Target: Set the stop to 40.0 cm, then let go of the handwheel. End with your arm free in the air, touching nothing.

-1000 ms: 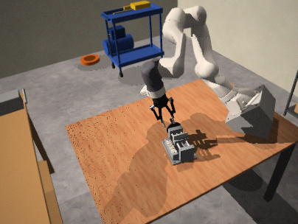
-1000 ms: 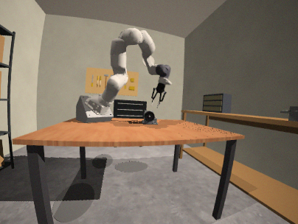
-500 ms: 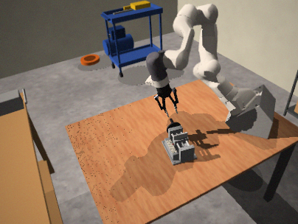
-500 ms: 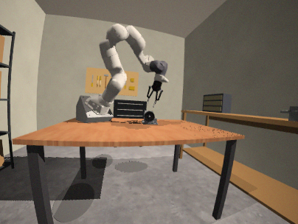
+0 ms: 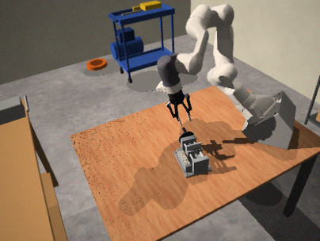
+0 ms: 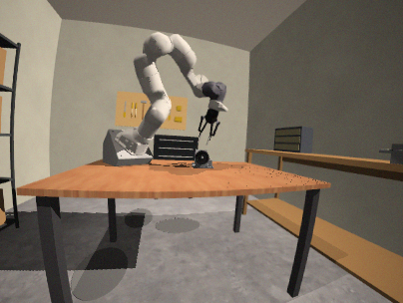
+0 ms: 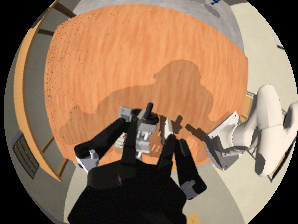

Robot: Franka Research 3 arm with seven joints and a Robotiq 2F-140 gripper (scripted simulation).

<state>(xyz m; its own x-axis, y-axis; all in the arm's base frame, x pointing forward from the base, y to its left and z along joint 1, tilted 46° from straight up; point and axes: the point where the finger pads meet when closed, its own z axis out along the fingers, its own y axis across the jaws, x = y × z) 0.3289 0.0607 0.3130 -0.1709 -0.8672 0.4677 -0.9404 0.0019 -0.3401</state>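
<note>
Now: the handwheel 2 cm to the left of my hand and 10 cm below it.
</note>
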